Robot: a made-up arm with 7 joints.
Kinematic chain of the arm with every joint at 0, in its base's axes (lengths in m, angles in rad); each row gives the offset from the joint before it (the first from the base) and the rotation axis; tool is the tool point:
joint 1: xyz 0 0 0.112 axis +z
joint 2: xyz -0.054 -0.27 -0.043 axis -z
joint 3: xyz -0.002 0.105 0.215 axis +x
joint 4: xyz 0 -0.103 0.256 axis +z
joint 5: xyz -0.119 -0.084 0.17 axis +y
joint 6: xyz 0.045 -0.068 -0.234 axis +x
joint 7: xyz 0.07 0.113 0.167 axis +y
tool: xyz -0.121 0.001 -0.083
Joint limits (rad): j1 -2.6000..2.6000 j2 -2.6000..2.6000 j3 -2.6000..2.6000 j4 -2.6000..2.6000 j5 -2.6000..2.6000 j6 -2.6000..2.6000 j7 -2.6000..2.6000
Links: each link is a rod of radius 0.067 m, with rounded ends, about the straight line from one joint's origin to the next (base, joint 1, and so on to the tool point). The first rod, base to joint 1, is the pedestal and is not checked.
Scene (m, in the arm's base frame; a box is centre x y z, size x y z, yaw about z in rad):
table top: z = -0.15
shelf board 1: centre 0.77 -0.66 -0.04 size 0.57 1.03 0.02 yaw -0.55
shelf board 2: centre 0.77 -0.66 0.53 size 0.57 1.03 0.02 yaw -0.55
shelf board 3: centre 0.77 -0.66 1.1 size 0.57 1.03 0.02 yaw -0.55
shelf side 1: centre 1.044 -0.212 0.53 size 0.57 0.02 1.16 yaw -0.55
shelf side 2: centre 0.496 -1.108 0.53 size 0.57 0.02 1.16 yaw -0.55
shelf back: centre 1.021 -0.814 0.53 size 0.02 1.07 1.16 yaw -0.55
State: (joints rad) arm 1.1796 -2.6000 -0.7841 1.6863 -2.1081 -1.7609 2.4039
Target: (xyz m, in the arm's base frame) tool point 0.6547 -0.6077 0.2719
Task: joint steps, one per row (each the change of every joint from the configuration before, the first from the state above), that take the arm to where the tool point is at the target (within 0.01 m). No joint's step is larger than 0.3 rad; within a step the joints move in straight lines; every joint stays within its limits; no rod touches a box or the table.
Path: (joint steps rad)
1: -0.1213 0.0218 0.2030 0.0081 0.1701 0.1534 -0.1301
2: -0.1213 0.0218 0.2031 0.0081 0.1701 0.1534 -0.1300
3: -0.1214 0.0218 0.2030 0.0082 0.1700 0.1534 -0.1301
4: -0.2278 0.1794 0.2445 0.0505 -0.2004 0.1208 0.0385
5: -0.2278 0.1795 0.2444 0.0506 -0.2004 0.1208 0.0386
6: -0.2279 0.1794 0.2445 0.0505 -0.2004 0.1208 0.0385
7: -0.2278 0.1794 0.2444 0.0506 -0.2005 0.1208 0.0385
8: -0.2278 0.1794 0.2445 0.0505 -0.2004 0.1208 0.0385
9: 0.1658 0.1752 0.0856 -0.0632 0.0000 -0.2726 0.1312
10: 0.1659 0.1752 0.0855 -0.0632 0.0000 -0.2726 0.1313
11: 0.1659 0.1752 0.0856 -0.0632 0.0000 -0.2727 0.1312

